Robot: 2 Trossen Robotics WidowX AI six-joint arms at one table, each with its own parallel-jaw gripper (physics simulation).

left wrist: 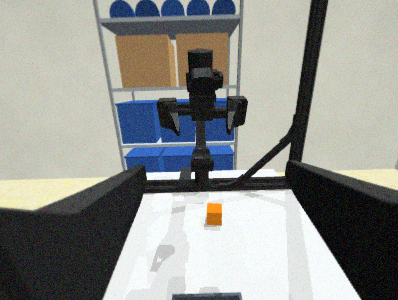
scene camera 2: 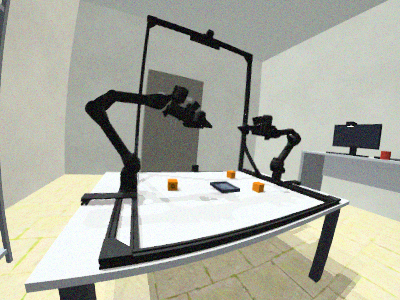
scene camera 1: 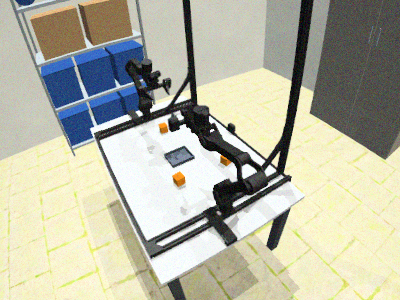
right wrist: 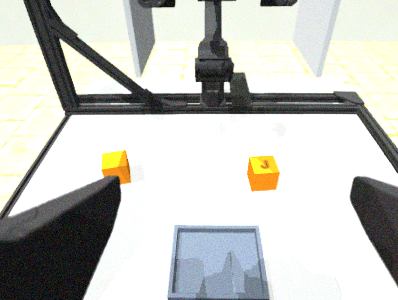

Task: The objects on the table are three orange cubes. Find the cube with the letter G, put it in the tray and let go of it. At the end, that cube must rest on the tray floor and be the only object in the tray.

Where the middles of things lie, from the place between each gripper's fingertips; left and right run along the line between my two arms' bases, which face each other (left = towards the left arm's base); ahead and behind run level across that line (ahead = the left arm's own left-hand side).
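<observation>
Tray floor (right wrist: 202,258) 130 mm to the left of my right hand, 310 mm below it.
From my left hand: tray floor 8 cm to the right, 34 cm below.
</observation>
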